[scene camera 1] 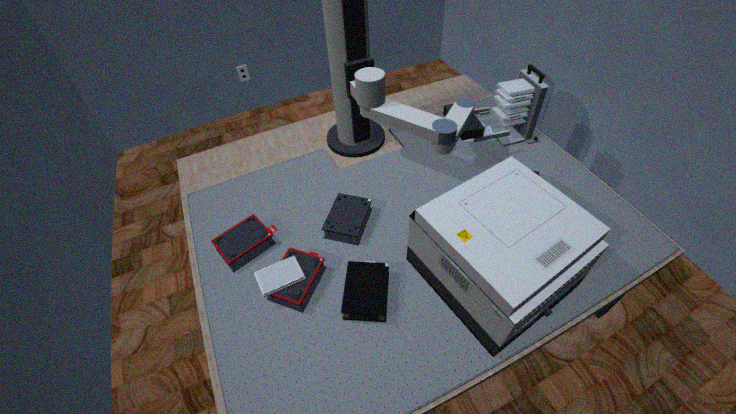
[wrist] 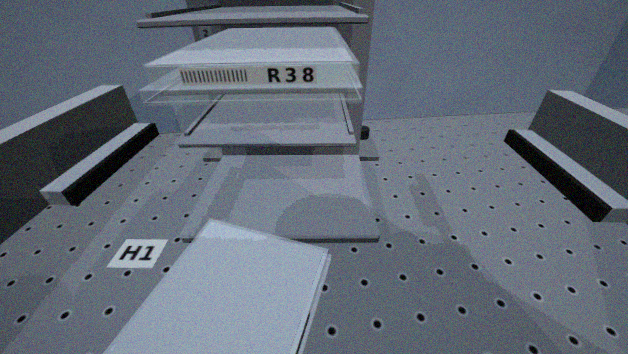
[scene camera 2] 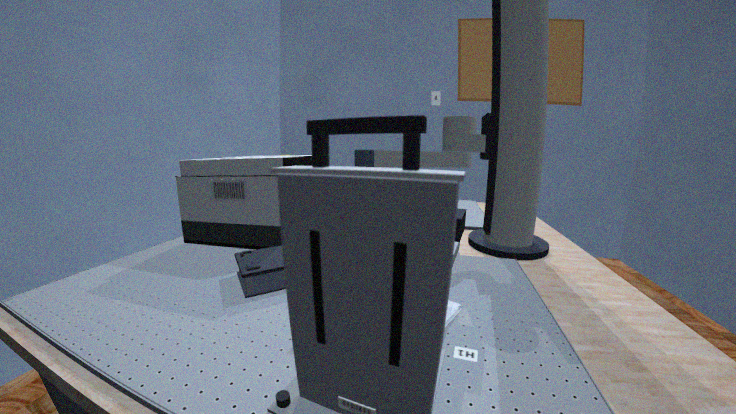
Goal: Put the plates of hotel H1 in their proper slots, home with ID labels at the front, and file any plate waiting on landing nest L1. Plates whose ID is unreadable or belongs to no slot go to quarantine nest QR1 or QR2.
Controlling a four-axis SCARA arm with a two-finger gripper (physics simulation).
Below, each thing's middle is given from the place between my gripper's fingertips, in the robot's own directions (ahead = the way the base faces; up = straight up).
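The H1 floor tag [wrist: 134, 253] is 11 cm below my hand, and I see that the tag is also 13 cm behind my hand and 3 cm to the left of it.
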